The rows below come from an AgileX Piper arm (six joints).
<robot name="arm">
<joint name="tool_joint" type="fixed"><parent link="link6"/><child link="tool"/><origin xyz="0 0 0" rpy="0 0 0"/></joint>
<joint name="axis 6" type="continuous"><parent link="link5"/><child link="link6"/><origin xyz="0 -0.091 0" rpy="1.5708 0 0"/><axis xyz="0 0 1"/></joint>
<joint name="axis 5" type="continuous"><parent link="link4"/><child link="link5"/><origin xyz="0 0 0" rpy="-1.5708 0 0"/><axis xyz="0 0 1"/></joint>
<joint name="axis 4" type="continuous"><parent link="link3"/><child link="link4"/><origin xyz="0.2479 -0.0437 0" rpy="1.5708 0 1.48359"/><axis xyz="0 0 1"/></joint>
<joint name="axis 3" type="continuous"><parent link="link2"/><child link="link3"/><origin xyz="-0.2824 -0.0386 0" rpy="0 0 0"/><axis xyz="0 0 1"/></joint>
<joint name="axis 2" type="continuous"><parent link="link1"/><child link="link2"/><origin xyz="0 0 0" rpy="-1.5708 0 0"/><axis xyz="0 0 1"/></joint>
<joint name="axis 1" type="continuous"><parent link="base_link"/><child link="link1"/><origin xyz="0 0 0.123" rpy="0 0 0"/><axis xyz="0 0 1"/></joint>
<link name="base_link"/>
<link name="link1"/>
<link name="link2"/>
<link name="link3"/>
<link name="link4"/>
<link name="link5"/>
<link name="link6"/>
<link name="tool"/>
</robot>
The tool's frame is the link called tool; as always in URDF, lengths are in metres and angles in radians. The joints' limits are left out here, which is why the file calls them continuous.
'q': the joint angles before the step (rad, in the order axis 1, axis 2, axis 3, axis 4, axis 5, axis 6). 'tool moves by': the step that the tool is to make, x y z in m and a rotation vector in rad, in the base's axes. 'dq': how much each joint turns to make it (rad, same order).
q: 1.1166 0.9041 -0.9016 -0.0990 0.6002 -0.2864
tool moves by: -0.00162 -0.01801 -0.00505 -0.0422 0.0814 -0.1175
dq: 0.0000 -0.0450 0.0134 -0.0937 0.1223 0.1723
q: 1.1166 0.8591 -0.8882 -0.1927 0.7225 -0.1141
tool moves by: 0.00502 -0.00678 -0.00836 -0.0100 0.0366 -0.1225
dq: 0.0000 -0.0071 0.0273 -0.1159 0.0358 0.1775
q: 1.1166 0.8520 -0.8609 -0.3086 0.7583 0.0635
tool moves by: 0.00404 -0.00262 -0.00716 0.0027 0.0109 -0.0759
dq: 0.0000 0.0000 0.0272 -0.0800 0.0027 0.1168
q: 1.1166 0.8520 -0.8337 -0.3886 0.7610 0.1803
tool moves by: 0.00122 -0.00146 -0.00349 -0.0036 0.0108 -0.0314
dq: 0.0000 0.0000 0.0110 -0.0256 0.0096 0.0440
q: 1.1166 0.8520 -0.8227 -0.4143 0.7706 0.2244
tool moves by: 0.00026 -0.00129 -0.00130 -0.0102 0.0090 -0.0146
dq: 0.0000 0.0000 0.0013 -0.0060 0.0168 0.0123
